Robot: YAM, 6 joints.
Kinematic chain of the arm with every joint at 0, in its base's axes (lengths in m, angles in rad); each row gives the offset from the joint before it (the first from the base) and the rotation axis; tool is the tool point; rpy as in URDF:
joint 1: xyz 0 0 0.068 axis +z
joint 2: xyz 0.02 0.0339 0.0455 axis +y
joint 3: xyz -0.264 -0.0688 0 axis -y
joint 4: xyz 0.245 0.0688 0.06 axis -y
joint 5: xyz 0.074 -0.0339 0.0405 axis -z
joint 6: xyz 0.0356 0 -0.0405 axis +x
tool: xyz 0 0 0 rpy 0 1.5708 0
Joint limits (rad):
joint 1: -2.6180..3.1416
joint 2: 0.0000..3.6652
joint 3: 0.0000..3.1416
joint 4: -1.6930..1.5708
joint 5: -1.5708..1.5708
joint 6: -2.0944..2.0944
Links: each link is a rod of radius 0.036 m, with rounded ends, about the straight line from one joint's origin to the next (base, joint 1, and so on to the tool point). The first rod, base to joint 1, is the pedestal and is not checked.
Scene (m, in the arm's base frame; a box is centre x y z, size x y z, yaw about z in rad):
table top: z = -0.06
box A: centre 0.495 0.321 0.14 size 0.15 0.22 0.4 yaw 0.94
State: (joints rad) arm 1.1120 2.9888 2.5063 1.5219 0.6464 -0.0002
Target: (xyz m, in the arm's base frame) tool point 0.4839 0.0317 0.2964
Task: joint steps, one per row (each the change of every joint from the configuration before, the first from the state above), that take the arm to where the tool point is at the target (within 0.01 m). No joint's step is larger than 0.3 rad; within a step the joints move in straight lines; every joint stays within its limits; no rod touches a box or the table.
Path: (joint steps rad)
1: -0.0119 -0.2641 0.1588 -0.1328 0.0939 0.2166
2: -0.0119 -0.2640 0.1589 -0.1328 0.0939 0.2167
3: -0.0120 -0.2641 0.1588 -0.1328 0.0938 0.2166
4: -0.0119 -0.2640 0.1588 -0.1328 0.0939 0.2166
5: -0.1883 0.0714 -0.2948 0.1160 -0.0262 -0.1733
6: -0.1884 0.0715 -0.2947 0.1160 -0.0262 -0.1733
7: -0.1884 0.0715 -0.2948 0.1160 -0.0262 -0.1733
8: -0.1883 0.0715 -0.2948 0.1161 -0.0262 -0.1733
9: -0.1884 0.0715 -0.2947 0.1160 -0.0263 -0.1733

